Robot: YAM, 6 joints.
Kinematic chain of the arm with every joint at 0, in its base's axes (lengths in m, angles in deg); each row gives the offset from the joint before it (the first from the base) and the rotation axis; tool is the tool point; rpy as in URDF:
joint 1: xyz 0 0 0.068 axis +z
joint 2: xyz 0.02 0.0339 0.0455 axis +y
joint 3: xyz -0.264 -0.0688 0 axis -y
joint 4: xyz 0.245 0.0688 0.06 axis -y
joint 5: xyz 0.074 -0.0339 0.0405 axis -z
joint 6: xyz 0.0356 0 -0.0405 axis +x
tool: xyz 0 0 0 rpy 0 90 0
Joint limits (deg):
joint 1: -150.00..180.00
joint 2: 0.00..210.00
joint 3: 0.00..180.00
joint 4: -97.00..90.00
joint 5: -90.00..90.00
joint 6: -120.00..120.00
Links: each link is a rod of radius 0.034 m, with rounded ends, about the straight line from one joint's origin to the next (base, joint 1, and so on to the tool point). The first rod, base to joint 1, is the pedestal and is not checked.
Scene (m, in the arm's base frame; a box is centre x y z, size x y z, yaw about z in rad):
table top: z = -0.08
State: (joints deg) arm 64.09 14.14 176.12 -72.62 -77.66 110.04
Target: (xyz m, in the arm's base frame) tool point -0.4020 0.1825 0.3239
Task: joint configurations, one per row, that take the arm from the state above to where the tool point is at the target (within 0.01 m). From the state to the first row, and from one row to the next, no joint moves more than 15 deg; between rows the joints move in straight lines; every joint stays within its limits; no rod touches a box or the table.
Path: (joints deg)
1: 50.09 14.48 174.68 -75.29 -77.79 110.04
2: 36.10 14.81 173.24 -77.96 -77.92 110.04
3: 22.10 15.15 171.81 -80.64 -78.05 110.04
4: 8.11 15.48 170.37 -83.31 -78.19 110.04
5: -5.89 15.82 168.93 -85.98 -78.32 110.04
6: -19.89 16.15 167.49 -88.65 -78.45 110.04

